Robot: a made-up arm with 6 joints.
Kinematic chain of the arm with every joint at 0, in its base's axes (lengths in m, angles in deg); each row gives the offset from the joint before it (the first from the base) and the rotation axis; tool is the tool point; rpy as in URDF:
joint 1: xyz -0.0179 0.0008 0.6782 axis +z
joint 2: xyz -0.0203 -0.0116 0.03 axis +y
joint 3: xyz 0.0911 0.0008 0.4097 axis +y
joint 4: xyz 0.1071 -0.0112 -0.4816 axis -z
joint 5: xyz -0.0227 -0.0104 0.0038 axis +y
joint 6: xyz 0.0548 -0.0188 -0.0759 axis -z
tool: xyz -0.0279 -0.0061 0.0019 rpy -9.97 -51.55 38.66
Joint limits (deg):
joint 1: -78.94..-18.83
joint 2: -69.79..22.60
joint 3: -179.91..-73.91
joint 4: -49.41..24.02
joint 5: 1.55..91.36
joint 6: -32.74..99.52
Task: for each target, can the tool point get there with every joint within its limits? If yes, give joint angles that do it. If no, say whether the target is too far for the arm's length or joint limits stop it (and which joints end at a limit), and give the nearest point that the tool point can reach.
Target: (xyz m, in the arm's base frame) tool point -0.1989 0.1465 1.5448
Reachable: yes | joints -55.71 -60.57 -97.21 -8.75 10.53 -21.55
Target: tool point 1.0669 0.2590 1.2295
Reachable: no: too far | nearest point 0.6917 -0.2261 1.1805 | short by 0.615 m
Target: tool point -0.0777 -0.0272 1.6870
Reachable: yes | joints -62.44 -4.08 -170.65 -7.48 17.42 -14.67
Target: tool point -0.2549 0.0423 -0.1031
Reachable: no: joint limits stop it (at a limit: joint 1, joint 2, joint 3, joint 5, joint 6) | nearest point 0.0615 -0.6148 0.7317 | short by 1.108 m
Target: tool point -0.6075 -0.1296 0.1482
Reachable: no: joint limits stop it (at a limit: joint 1, joint 2, joint 3, joint 4, joint 5, joint 6) | nearest point -0.9265 0.2614 0.9853 | short by 0.977 m
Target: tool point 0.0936 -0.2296 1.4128
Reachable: yes | joints -63.30 -36.70 -85.07 16.02 66.45 86.13
